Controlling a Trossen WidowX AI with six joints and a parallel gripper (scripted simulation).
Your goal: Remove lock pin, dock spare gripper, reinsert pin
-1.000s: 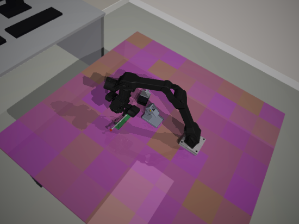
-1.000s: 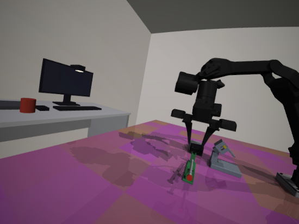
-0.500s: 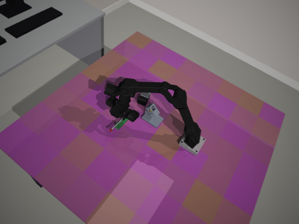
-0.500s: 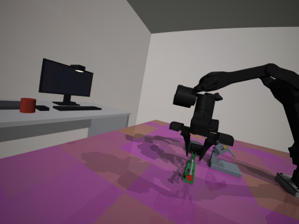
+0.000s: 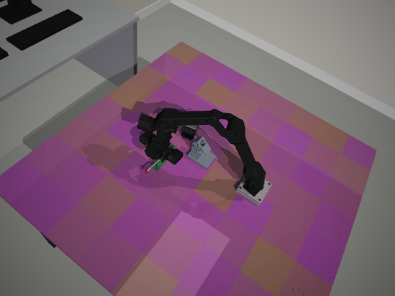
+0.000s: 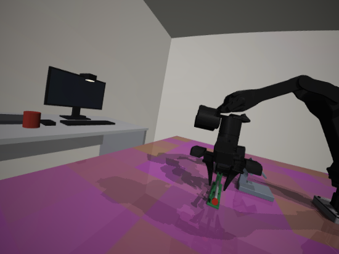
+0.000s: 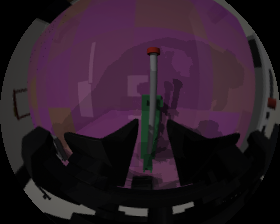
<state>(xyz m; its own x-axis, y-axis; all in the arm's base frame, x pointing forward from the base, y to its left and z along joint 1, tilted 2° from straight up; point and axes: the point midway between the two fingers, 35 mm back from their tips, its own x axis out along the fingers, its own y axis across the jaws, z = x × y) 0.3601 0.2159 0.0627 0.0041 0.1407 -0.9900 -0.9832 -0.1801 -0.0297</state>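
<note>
Right now the green cradle is 1 cm ahead of my gripper tip, 4 cm to the right of it and 2 cm below it. The rest, counted from my gripper tip: spare gripper 4 cm ahead, 25 cm to the right, 2 cm below; grey mount 8 cm behind, 17 cm to the right, 1 cm above.
</note>
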